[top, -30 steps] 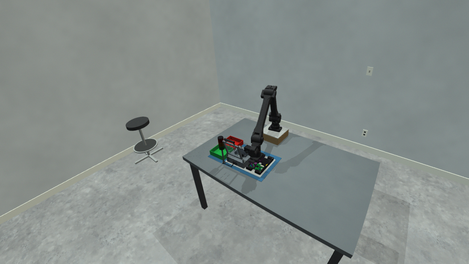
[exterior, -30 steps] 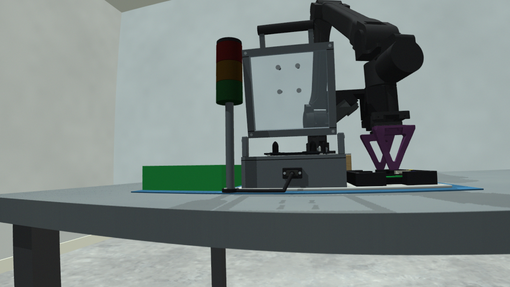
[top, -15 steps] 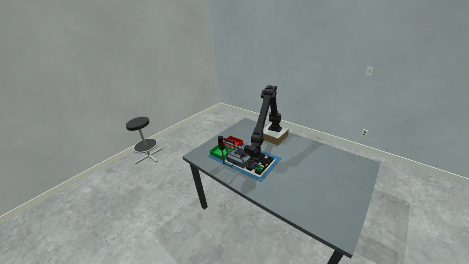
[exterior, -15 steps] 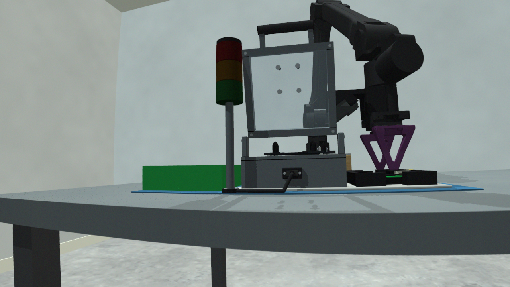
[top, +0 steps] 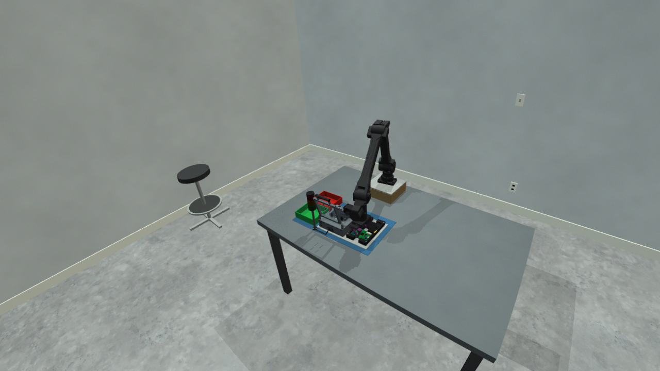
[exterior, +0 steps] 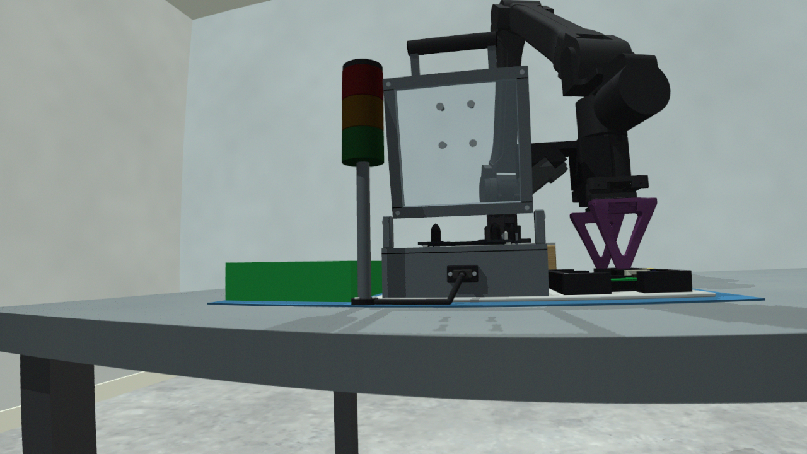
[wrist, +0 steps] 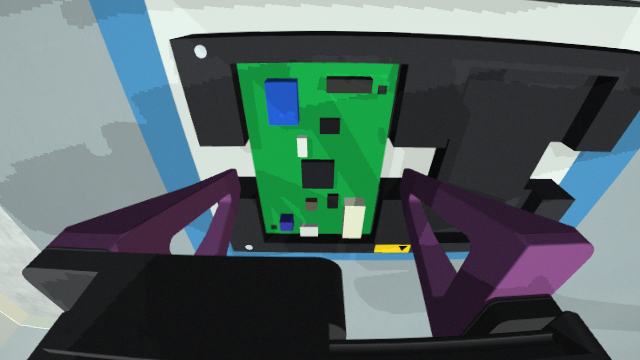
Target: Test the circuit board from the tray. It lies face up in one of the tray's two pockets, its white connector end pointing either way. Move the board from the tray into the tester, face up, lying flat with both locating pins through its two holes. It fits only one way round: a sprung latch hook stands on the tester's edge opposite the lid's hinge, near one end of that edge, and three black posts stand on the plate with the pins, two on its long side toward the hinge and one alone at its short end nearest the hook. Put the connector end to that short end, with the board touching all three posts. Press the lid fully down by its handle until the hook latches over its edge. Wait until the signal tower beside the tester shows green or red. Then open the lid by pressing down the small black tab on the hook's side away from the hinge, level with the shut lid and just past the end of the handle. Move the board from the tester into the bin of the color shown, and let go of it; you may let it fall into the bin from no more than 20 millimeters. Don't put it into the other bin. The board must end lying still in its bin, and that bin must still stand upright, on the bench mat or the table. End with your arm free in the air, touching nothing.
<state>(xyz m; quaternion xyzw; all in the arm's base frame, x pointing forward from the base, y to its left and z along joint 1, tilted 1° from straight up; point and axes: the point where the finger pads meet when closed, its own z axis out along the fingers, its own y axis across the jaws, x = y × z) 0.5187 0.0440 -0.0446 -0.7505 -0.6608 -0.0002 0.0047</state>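
Right now the green circuit board is 20 mm below my hand. Round my hand: black tester plate 160 mm to the right, 50 mm behind, 30 mm above; black latch hook 110 mm behind, 100 mm to the right, 50 mm above; clear lid 180 mm to the right, 150 mm above, 60 mm ahead.
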